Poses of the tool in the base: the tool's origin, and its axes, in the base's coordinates. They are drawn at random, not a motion.
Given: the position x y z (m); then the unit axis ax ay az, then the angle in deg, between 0 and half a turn.
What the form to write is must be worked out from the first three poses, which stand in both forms.
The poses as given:
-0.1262 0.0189 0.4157 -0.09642 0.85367 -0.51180 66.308
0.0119 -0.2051 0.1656 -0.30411 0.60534 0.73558 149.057
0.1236 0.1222 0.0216 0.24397 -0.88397 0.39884 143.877
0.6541 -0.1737 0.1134 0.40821 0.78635 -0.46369 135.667
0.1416 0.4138 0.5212 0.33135 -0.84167 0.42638 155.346
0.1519 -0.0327 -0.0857 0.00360 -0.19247 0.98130 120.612
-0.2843 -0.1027 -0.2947 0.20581 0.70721 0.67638 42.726
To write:
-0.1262 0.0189 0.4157 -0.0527 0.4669 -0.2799 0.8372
0.0119 -0.2051 0.1656 -0.2931 0.5834 0.7089 0.2668
0.1236 0.1222 0.0216 0.2319 -0.8404 0.3792 0.3100
0.6541 -0.1737 0.1134 0.3780 0.7282 -0.4294 0.3773
0.1416 0.4138 0.5212 0.3237 -0.8223 0.4165 0.2135
0.1519 -0.0327 -0.0857 0.0031 -0.1672 0.8524 0.4954
-0.2843 -0.1027 -0.2947 0.0750 0.2576 0.2464 0.9313

